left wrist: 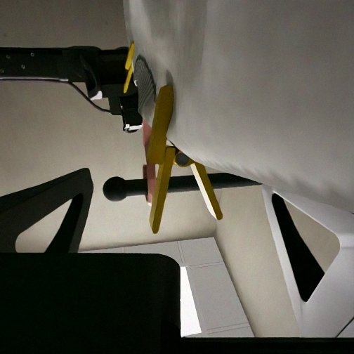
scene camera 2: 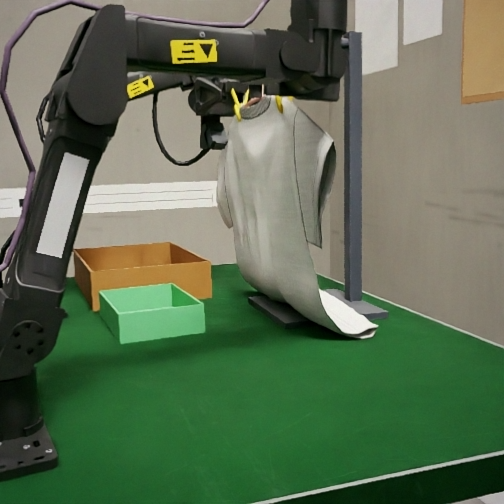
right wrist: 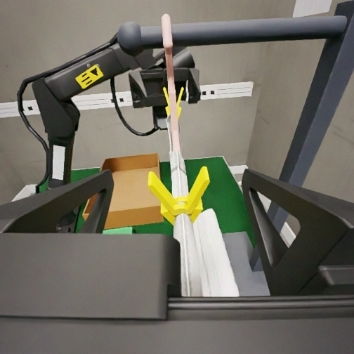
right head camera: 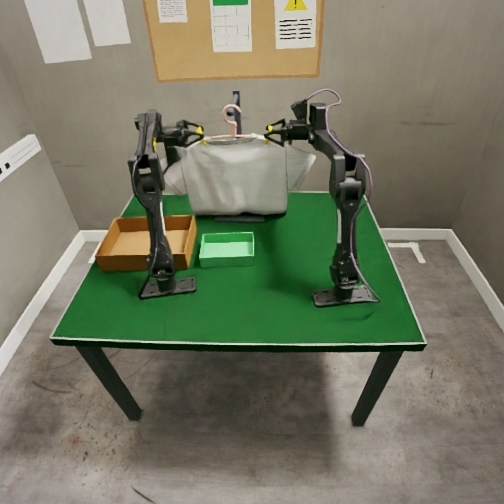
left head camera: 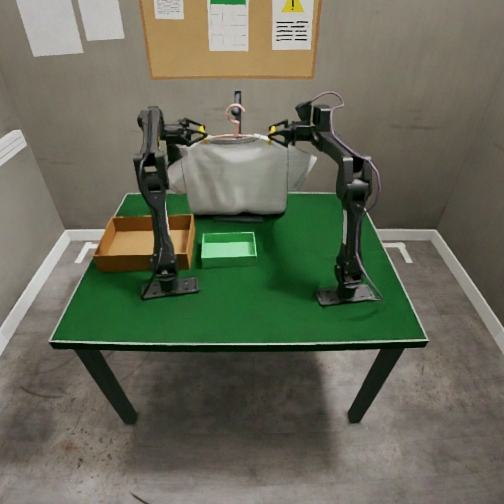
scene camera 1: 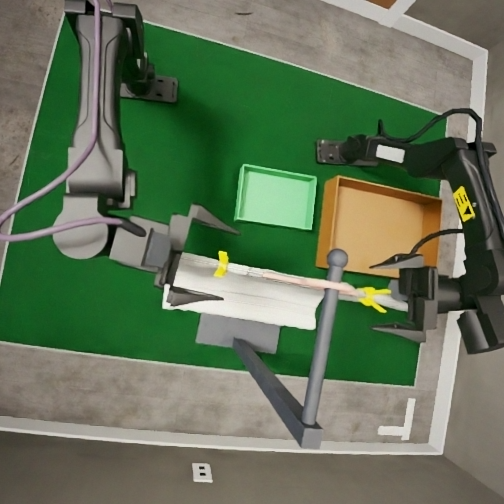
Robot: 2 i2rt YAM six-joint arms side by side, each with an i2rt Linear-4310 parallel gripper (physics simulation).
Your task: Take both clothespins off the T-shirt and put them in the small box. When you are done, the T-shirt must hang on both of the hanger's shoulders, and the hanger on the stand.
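Observation:
The white T-shirt (left head camera: 237,175) (scene camera 1: 250,295) (scene camera 2: 270,185) hangs on the pink hanger (left head camera: 236,131) (right wrist: 171,75), whose hook is over the bar of the grey stand (scene camera 1: 323,345) (scene camera 2: 353,175). One yellow clothespin (scene camera 1: 372,298) (left wrist: 161,125) is clipped on one shoulder. The other clothespin (scene camera 1: 221,264) (right wrist: 181,202) is clipped on the other shoulder. My left gripper (scene camera 1: 371,297) (left wrist: 177,177) is open, its fingertips on either side of the first clothespin's handles. My right gripper (scene camera 1: 230,265) (right wrist: 177,176) is open, its fingers astride the other shoulder around the second clothespin. The small green box (left head camera: 229,262) (scene camera 2: 162,325) is empty.
A larger orange box (left head camera: 142,262) (scene camera 1: 327,225) (scene camera 2: 150,282) stands beside the small box, on the left arm's side. The stand's grey base (scene camera 1: 240,334) is under the shirt. In scene camera 1, the stand's bar passes close to the left gripper.

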